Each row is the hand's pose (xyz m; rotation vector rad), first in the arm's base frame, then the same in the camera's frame.
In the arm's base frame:
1: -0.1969 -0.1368 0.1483 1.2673 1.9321 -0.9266
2: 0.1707 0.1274 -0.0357 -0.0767 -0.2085 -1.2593
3: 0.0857 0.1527 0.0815 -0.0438 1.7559 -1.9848
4: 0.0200 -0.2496 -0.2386 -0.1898 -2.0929 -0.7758
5: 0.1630 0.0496 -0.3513 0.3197 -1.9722 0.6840
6: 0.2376 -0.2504 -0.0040 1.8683 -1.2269 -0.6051
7: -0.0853 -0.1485 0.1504 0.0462 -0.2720 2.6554
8: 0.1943 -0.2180 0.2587 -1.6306 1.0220 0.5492
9: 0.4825 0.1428 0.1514 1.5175 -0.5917 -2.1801
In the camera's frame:
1: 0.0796 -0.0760 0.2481 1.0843 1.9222 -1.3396
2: 0.3896 0.1175 -0.0763 -0.4403 -0.1404 -1.2360
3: 0.3363 0.1738 0.0485 -0.3618 1.6614 -2.2812
4: 0.1940 -0.2868 -0.1417 -0.4247 -1.9422 -0.4896
5: 0.3041 -0.0301 -0.3531 0.2201 -1.6376 0.8109
6: 0.4630 -0.2461 0.0268 1.5310 -1.1099 -0.6555
7: 0.1883 -0.0933 0.2259 0.2918 0.1237 2.6003
8: 0.4861 -0.1518 0.2768 -1.7827 1.3340 0.6433
9: 0.7381 0.1577 0.0209 1.1024 -0.7591 -2.1853

